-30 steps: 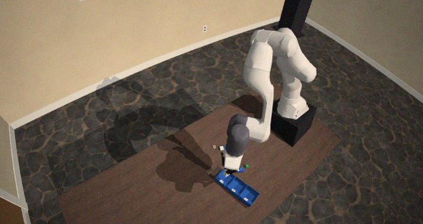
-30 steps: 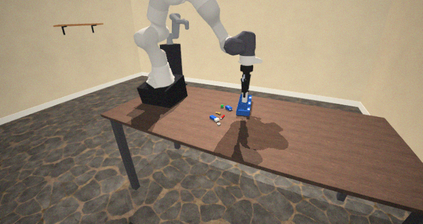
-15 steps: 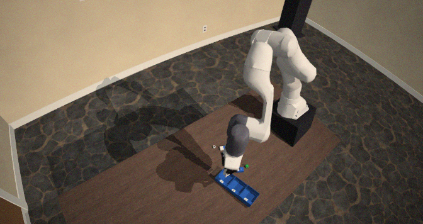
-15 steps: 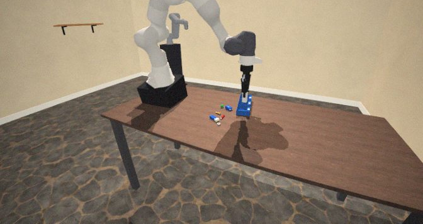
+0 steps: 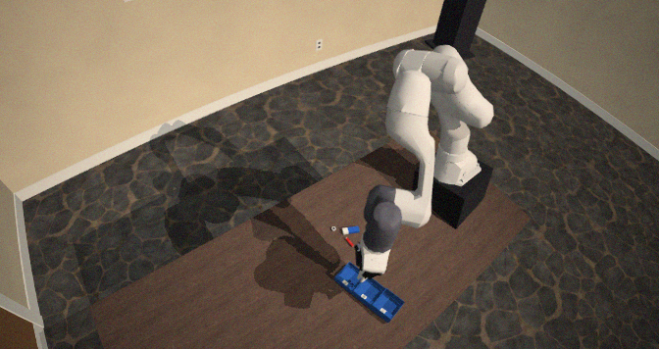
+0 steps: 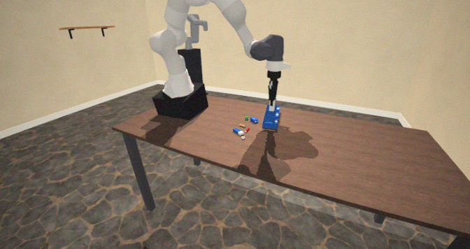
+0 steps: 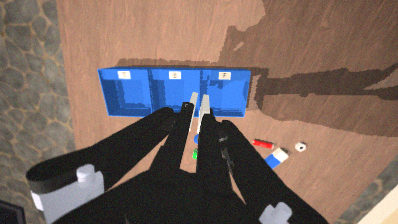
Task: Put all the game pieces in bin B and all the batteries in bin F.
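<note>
Now: the blue bin block 2 cm behind my hand, 4 cm to the left of it and 9 cm below it. From my hand the other things lie so: yellow piece: 10 cm behind, 15 cm to the right, 10 cm below; then green game piece: 14 cm behind, 5 cm to the right, 10 cm below; then blue battery: 8 cm behind, 5 cm to the right, 10 cm below.
</note>
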